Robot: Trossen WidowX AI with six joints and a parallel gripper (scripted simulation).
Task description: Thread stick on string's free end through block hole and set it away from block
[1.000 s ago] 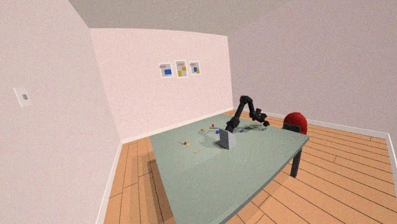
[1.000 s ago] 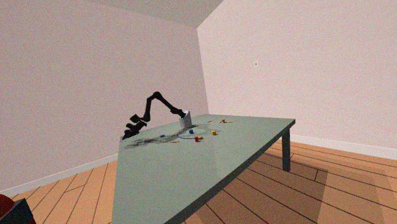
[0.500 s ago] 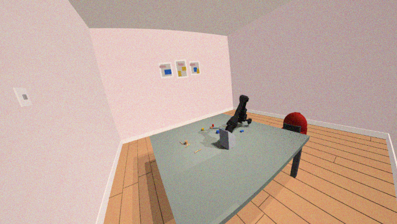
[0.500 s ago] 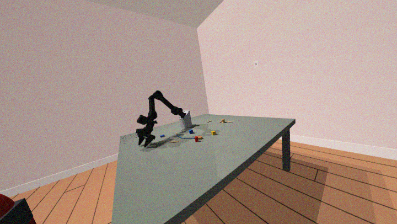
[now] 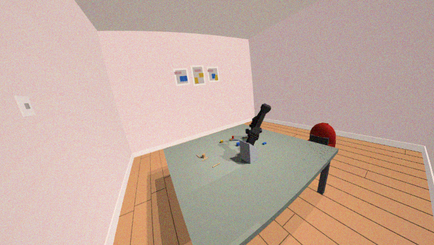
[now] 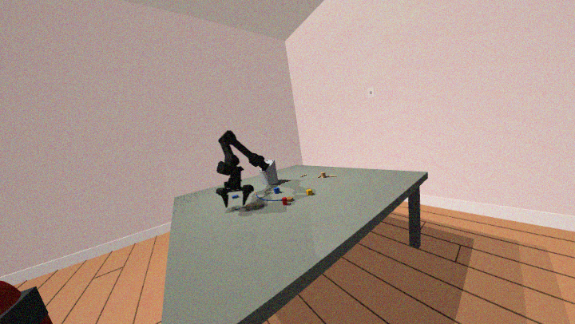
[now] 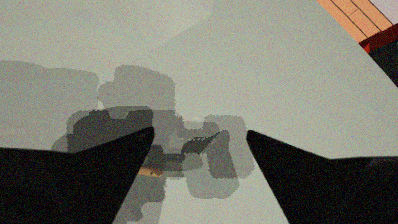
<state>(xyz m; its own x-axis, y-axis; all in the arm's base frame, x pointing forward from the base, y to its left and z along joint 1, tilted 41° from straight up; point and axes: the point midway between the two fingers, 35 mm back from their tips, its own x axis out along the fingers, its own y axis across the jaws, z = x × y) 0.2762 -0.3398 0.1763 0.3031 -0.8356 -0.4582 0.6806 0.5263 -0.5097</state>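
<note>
Right now my gripper tip is 7 cm to the right of the thin stick, 2 cm above it and 1 cm short of it. From my gripper tip the other things lie so: red piece 19 cm to the left, 17 cm ahead, 1 cm below; then blue block 22 cm behind, 8 cm to the left, 2 cm below; then thin wooden stick 19 cm to the left, 14 cm behind, 2 cm below.
</note>
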